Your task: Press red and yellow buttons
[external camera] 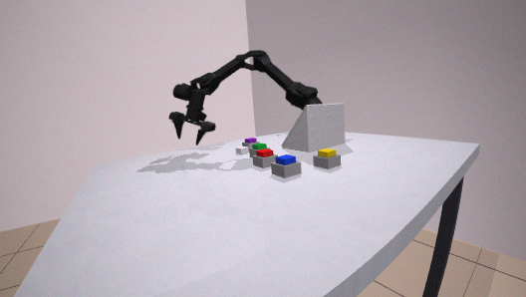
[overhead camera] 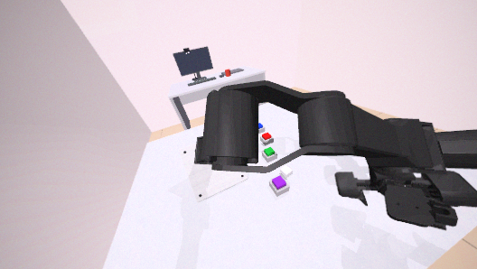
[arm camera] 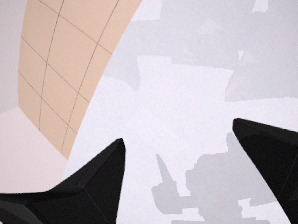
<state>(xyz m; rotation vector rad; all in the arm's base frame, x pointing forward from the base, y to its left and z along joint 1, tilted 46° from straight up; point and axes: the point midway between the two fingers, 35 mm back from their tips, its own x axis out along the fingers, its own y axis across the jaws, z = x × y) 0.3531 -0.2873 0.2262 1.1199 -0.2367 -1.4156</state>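
Right now my gripper tip is 42 cm to the right of the red button, 8 cm past it and 1 cm above it. The rest, counted from my gripper tip: small white block 22 cm to the left, 12 cm behind, 3 cm below; green button 32 cm to the left, 13 cm behind, 1 cm below; purple button 19 cm to the left, 18 cm behind, 1 cm below.
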